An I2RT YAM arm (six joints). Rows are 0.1 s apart.
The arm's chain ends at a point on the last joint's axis. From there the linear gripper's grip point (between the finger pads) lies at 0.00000 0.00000 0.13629 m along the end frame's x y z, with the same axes.
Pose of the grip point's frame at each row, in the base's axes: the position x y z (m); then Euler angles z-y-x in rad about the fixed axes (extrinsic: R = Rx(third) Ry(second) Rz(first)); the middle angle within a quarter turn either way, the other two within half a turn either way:
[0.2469 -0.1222 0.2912 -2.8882 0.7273 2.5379]
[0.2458 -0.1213 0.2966 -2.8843 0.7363 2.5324]
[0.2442 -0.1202 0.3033 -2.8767 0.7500 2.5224]
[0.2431 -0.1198 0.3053 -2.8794 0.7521 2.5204]
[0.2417 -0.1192 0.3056 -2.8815 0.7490 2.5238]
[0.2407 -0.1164 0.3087 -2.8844 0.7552 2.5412]
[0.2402 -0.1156 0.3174 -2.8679 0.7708 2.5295]
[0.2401 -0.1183 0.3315 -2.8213 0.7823 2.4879]
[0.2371 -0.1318 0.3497 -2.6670 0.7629 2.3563]
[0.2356 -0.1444 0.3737 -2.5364 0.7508 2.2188]
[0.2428 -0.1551 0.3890 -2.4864 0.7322 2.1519]
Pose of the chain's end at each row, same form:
[0.1563 -0.0644 0.3750 -2.8882 0.7273 2.5379]
[0.1543 -0.0635 0.3794 -2.8843 0.7363 2.5324]
[0.1513 -0.0623 0.3845 -2.8767 0.7500 2.5224]
[0.1500 -0.0619 0.3862 -2.8794 0.7521 2.5204]
[0.1489 -0.0614 0.3870 -2.8815 0.7490 2.5238]
[0.1473 -0.0603 0.3906 -2.8844 0.7552 2.5412]
[0.1452 -0.0594 0.3974 -2.8679 0.7708 2.5295]
[0.1440 -0.0595 0.4082 -2.8213 0.7823 2.4879]
[0.1429 -0.0621 0.4194 -2.6670 0.7629 2.3563]
[0.1426 -0.0650 0.4338 -2.5364 0.7508 2.2188]
[0.1517 -0.0704 0.4446 -2.4864 0.7322 2.1519]

